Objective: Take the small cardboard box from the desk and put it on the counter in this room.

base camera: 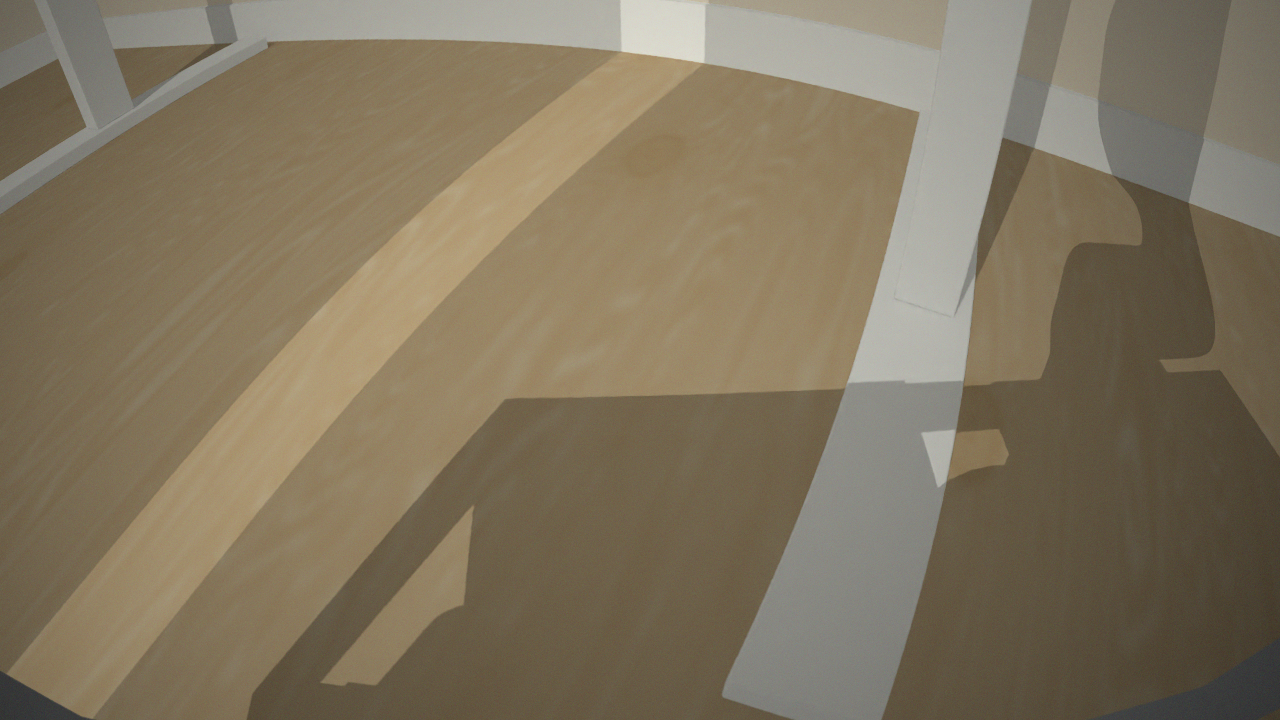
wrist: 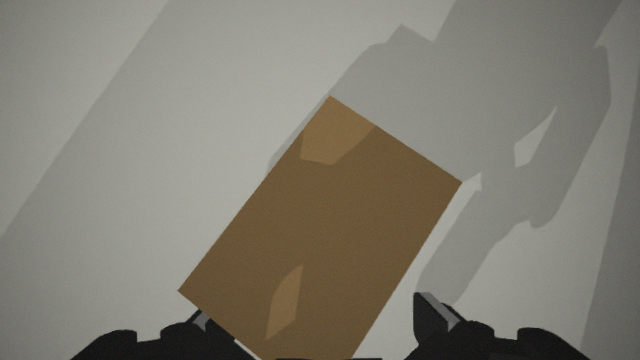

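Observation:
The small cardboard box point(wrist: 345, 215) lies on the white desk top point(wrist: 140, 165) in the wrist view, turned at a slant to the fingers. My gripper point(wrist: 325, 313) is open at the bottom of the wrist view, with the near end of the box reaching between its fingers. The box's near left corner hides the left fingertip. The right fingertip stands to the right of the box with a gap of desk top between them. Whether the left finger touches the box cannot be told. The counter does not show in either view.
In the base camera view, a white desk leg point(base camera: 966, 161) stands on a long white foot point(base camera: 850, 555) at the right. Another white leg point(base camera: 85, 62) on a floor bar point(base camera: 179, 85) is at the upper left. A white baseboard point(base camera: 402, 19) runs along the wall behind the wooden floor point(base camera: 662, 295).

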